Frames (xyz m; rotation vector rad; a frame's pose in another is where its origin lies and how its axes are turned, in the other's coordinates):
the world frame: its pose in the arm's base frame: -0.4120 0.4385 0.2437 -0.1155 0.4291 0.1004
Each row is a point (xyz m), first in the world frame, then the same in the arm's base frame.
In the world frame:
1: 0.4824 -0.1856 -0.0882
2: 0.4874 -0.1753 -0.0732
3: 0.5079 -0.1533 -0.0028
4: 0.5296 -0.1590 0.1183
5: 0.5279 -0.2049 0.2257
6: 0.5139 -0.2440 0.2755
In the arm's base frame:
1: 0.0108 0.2784 -0.0218
2: 0.0202 0.2909 -0.0113
3: 0.0649 0.3235 0.0417
4: 0.1347 0.3355 0.1424
5: 0.1826 0.3042 0.2442
6: 0.1951 0.2712 0.2986

